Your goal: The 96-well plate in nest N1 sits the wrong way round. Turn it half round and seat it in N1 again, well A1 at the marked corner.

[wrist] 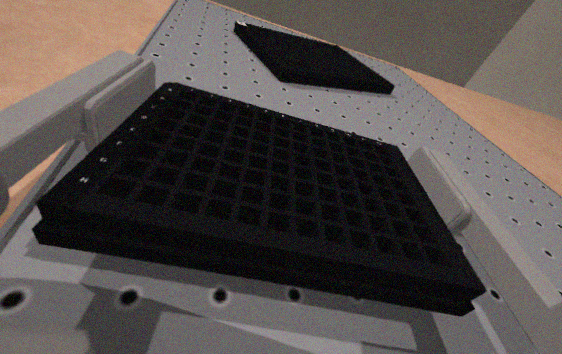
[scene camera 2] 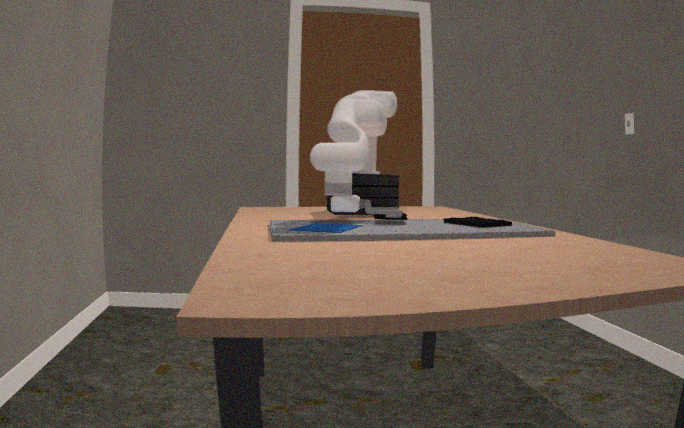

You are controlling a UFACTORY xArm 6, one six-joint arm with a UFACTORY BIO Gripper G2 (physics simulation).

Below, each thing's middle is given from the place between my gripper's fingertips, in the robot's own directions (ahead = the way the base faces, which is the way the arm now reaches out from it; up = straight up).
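Black 96-well plate point(wrist: 192, 179): 3 cm right of my hand, 1 cm behind, 1 cm below. Black nest N1 point(wrist: 329, 67): 19 cm left of my hand, 11 cm ahead, 2 cm below.
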